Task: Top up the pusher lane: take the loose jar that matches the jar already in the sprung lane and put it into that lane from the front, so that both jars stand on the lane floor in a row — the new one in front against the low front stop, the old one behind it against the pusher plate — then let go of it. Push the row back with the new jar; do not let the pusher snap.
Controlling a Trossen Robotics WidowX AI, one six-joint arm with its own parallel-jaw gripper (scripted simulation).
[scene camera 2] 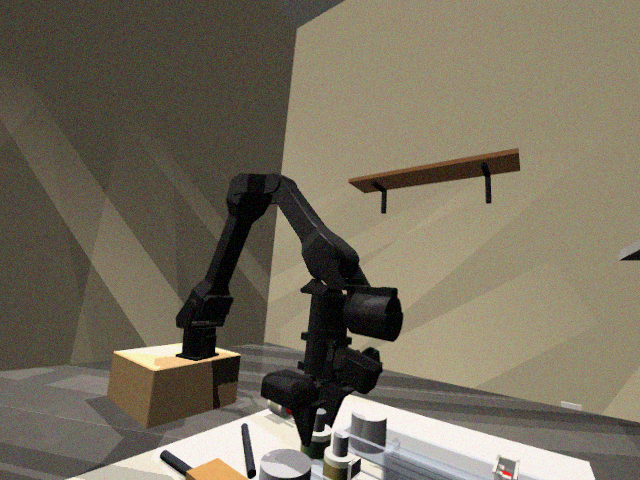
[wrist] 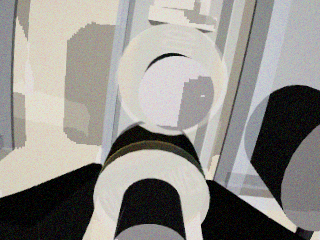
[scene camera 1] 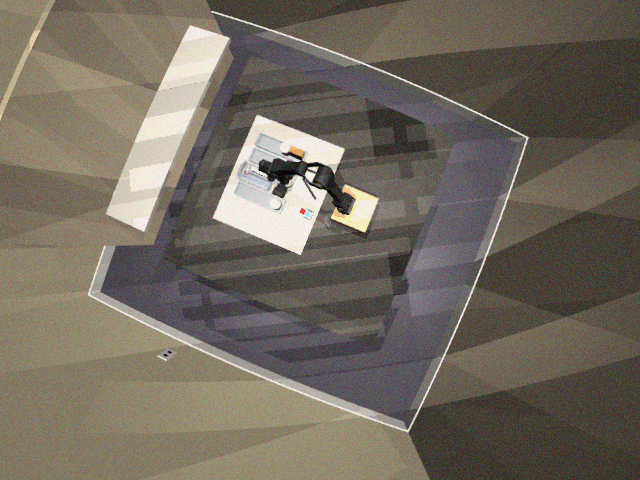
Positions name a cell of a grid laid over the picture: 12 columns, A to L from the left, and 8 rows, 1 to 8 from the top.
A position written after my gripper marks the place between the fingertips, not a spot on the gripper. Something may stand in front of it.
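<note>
From scene camera 2 I can see my gripper (scene camera 2: F8) and a grey cylinder (scene camera 2: G8). The wrist view gives me my gripper (wrist: F7) as well, and there's a jar (wrist: F6) in it, plus another jar (wrist: G3).
</note>
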